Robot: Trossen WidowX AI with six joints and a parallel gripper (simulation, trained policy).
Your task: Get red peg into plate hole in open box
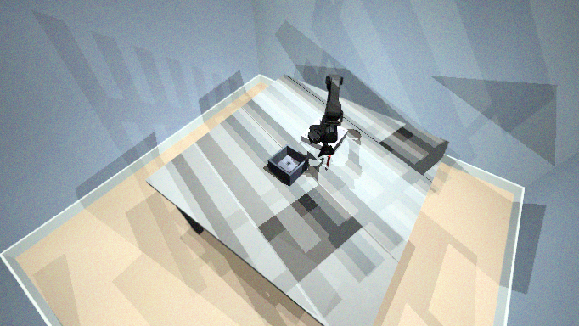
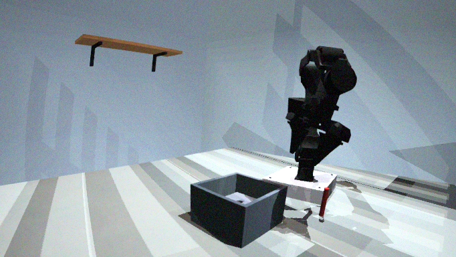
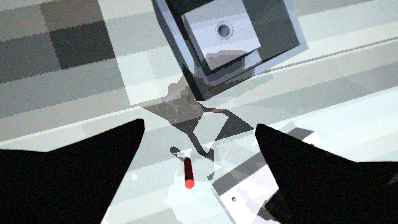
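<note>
Right now my gripper tip is 70 mm past the red peg, 70 mm to the right of it and 130 mm above it. From my gripper tip the other things lie so: pale plate 60 mm ahead, 120 mm to the right, 120 mm below; dark box 60 mm ahead, 120 mm to the right, 140 mm below.
</note>
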